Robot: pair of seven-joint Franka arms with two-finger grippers.
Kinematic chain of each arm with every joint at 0, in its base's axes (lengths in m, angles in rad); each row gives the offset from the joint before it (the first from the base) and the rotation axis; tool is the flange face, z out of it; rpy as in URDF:
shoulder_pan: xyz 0 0 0.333 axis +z
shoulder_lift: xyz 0 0 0 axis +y
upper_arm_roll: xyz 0 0 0.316 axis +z
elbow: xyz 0.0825 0 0 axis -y
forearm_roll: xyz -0.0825 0 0.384 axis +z
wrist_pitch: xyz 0 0 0 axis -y
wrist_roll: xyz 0.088 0 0 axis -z
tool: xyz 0 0 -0.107 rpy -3.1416 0 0
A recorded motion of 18 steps. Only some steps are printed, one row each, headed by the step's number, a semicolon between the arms.
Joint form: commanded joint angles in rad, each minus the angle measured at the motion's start. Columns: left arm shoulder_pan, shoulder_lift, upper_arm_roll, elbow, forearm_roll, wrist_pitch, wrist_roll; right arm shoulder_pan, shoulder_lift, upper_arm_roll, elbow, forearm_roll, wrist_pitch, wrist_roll.
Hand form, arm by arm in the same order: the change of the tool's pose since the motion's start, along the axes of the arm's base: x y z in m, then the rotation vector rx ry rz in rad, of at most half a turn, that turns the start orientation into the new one. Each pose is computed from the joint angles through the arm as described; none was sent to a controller.
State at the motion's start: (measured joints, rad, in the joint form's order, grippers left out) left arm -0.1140 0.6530 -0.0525 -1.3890 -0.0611 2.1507 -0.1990; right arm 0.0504 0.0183 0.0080 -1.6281 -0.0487 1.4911 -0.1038
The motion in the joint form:
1: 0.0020 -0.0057 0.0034 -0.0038 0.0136 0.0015 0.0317; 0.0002 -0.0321 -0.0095 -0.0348 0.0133 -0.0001 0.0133
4: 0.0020 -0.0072 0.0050 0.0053 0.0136 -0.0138 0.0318; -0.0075 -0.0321 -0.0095 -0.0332 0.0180 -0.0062 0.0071
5: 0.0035 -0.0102 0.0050 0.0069 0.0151 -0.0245 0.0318; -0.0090 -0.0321 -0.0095 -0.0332 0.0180 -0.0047 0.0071
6: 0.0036 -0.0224 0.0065 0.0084 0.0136 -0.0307 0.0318; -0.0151 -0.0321 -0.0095 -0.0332 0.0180 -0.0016 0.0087
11: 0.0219 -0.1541 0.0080 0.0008 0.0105 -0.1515 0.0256; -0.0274 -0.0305 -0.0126 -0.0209 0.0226 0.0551 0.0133
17: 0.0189 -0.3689 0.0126 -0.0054 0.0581 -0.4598 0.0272; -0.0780 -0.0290 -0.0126 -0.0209 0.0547 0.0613 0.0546
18: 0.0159 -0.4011 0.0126 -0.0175 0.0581 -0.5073 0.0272; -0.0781 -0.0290 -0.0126 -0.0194 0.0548 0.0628 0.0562
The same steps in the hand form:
1: 0.0000 0.0040 0.0024 0.0169 -0.0086 -0.0329; -0.0102 -0.0041 0.0014 0.0109 0.0028 -0.0235
4: 0.0004 0.0049 0.0063 0.0182 -0.0040 -0.0326; -0.0107 -0.0077 0.0017 0.0163 0.0078 -0.0256
5: -0.0002 0.0061 0.0082 0.0202 0.0018 -0.0325; -0.0105 -0.0085 0.0018 0.0164 0.0063 -0.0271
6: -0.0006 0.0070 0.0173 0.0191 -0.0055 -0.0308; -0.0100 -0.0117 0.0020 0.0163 0.0031 -0.0346
11: -0.0196 0.0223 0.0970 0.0189 -0.0084 -0.0126; -0.0020 -0.0192 0.0110 0.0235 -0.0643 -0.0527
17: -0.0848 0.0325 0.2113 0.0853 0.0833 -0.0371; -0.0012 -0.0434 0.0106 0.0489 -0.0700 -0.1474
18: -0.0979 0.0320 0.2220 0.0899 0.1102 -0.0418; -0.0009 -0.0434 0.0114 0.0489 -0.0730 -0.1490

